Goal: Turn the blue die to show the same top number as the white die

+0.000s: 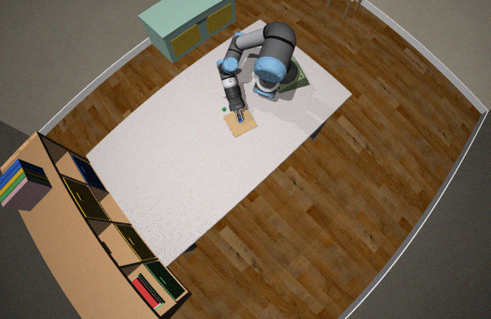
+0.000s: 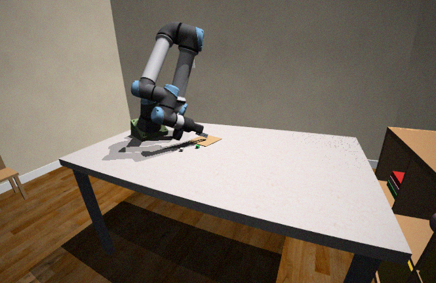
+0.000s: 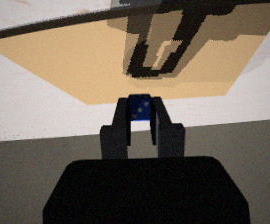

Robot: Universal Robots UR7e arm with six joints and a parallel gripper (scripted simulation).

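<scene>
Right now my hand is 1 cm to the right of the tan mat and 3 cm above it. Round my hand: green die 1 cm ahead, 11 cm to the right, 3 cm below; blue die 1 cm ahead, 1 cm to the left, 1 cm below; white die 5 cm behind, 17 cm to the right, 3 cm below.
</scene>
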